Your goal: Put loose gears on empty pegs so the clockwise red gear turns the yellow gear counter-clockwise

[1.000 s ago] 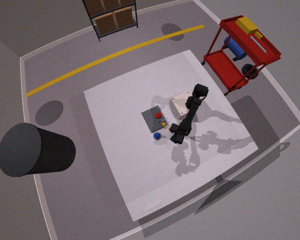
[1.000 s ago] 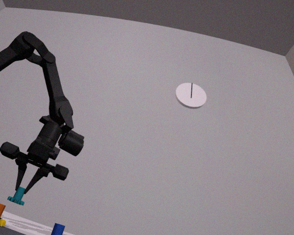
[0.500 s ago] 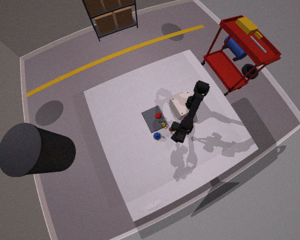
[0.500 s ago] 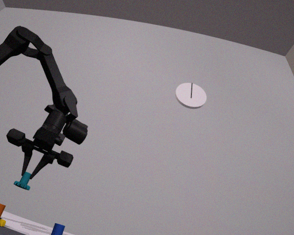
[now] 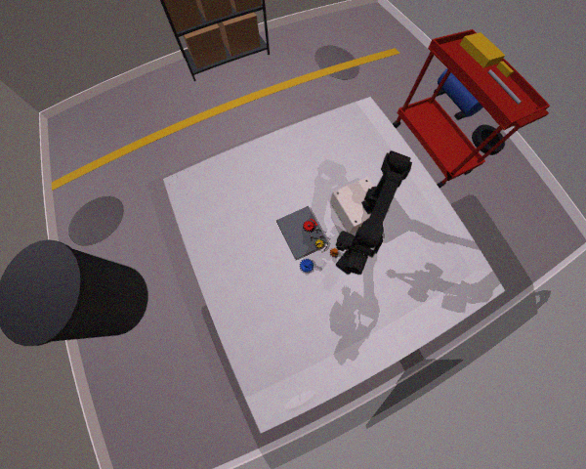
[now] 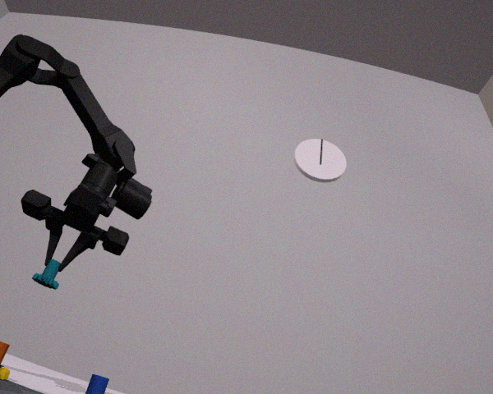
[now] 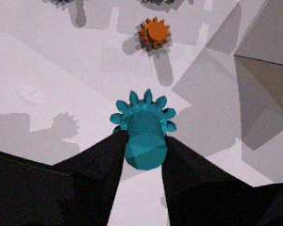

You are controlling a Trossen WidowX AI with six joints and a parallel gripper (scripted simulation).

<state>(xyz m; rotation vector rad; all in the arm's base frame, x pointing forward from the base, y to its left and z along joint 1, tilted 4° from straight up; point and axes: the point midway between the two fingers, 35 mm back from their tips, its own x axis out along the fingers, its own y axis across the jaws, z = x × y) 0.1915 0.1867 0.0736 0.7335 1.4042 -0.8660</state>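
Now: gripper tip 9 cm short of the red gear, 22 cm to the left of it and 15 cm above it. Round my gripper tip: yellow gear: 8 cm ahead, 12 cm to the right, 15 cm below; then teal gear: 1 cm below; then orange gear: 3 cm ahead, 6 cm to the right, 15 cm below.
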